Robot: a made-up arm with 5 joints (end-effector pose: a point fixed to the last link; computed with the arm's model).
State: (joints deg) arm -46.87 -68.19 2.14 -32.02 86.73
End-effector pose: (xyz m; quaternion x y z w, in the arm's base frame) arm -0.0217 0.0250 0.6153 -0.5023 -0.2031 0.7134 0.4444
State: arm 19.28 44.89 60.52 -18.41 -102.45
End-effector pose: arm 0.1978 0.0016 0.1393 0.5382 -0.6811 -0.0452 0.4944
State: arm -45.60 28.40 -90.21 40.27 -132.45
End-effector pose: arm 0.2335 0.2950 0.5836 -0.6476 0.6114 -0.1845 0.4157
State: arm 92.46 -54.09 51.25 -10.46 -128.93
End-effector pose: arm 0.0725 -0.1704 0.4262 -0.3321 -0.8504 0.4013 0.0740
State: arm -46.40 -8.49 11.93 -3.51 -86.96
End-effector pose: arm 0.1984 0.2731 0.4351 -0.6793 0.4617 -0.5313 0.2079
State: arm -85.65 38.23 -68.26 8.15 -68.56
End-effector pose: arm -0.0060 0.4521 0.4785 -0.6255 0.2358 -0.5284 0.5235
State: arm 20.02 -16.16 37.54 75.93 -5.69
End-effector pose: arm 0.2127 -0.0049 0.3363 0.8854 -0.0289 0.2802 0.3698
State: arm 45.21 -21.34 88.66 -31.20 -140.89
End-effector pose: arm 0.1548 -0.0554 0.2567 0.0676 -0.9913 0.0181 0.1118
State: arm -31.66 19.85 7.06 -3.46 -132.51
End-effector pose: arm 0.3173 0.2471 0.3091 -0.6796 0.7137 -0.1678 0.0232
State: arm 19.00 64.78 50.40 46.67 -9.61
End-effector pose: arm 0.1403 0.0237 0.1514 0.9491 0.1034 -0.2264 0.1930
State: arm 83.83 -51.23 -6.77 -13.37 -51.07
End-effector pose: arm 0.0939 -0.0700 0.6333 -0.3987 -0.2898 0.7414 0.4554
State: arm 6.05 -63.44 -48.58 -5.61 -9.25
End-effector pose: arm -0.1338 0.0776 0.6436 -0.5959 -0.3130 0.7387 0.0353
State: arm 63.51 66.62 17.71 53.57 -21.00
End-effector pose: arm 0.1691 -0.1545 0.0921 0.8636 -0.3669 -0.2069 0.2770
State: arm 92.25 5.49 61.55 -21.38 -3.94
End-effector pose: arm 0.0756 -0.2142 0.2296 0.4347 -0.4667 0.2362 0.7331
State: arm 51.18 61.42 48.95 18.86 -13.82
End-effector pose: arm 0.1486 -0.0585 0.1192 0.9108 -0.2597 -0.0803 0.3106
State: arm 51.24 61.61 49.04 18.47 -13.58
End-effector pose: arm 0.1481 -0.0582 0.1188 0.9113 -0.2592 -0.0785 0.3102
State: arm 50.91 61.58 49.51 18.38 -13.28
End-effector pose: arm 0.1475 -0.0563 0.1198 0.9136 -0.2542 -0.0784 0.3076
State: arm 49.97 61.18 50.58 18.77 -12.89
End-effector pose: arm 0.1465 -0.0520 0.1233 0.9185 -0.2424 -0.0811 0.3017
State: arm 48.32 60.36 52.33 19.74 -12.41
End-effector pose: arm 0.1449 -0.0451 0.1295 0.9261 -0.2224 -0.0873 0.2920
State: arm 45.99 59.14 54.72 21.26 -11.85
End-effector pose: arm 0.1425 -0.0359 0.1384 0.9354 -0.1945 -0.0971 0.2788
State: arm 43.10 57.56 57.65 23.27 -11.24
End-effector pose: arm 0.1389 -0.0251 0.1497 0.9450 -0.1600 -0.1105 0.2631
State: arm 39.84 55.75 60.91 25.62 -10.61
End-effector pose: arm 0.1343 -0.0136 0.1626 0.9532 -0.1211 -0.1269 0.2461
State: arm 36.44 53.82 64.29 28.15 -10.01
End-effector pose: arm 0.1287 -0.0025 0.1762 0.9591 -0.0806 -0.1452 0.2294
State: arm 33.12 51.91 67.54 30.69 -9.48
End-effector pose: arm 0.1226 0.0075 0.1895 0.9620 -0.0413 -0.1642 0.2141
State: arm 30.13 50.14 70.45 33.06 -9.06
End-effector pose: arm 0.1167 0.0157 0.2015 0.9624 -0.0062 -0.1823 0.2014
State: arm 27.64 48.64 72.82 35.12 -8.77
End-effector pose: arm 0.1115 0.0221 0.2115 0.9610 0.0227 -0.1982 0.1918
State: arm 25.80 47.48 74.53 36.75 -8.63
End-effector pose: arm 0.1076 0.0264 0.2189 0.9588 0.0436 -0.2106 0.1854
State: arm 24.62 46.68 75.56 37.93 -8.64
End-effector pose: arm 0.1053 0.0289 0.2236 0.9569 0.0566 -0.2191 0.1821
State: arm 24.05 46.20 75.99 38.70 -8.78
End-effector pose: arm 0.1043 0.0301 0.2259 0.9555 0.0624 -0.2241 0.1813
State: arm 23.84 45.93 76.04 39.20 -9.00
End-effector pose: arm 0.1043 0.0303 0.2266 0.9546 0.0640 -0.2268 0.1820
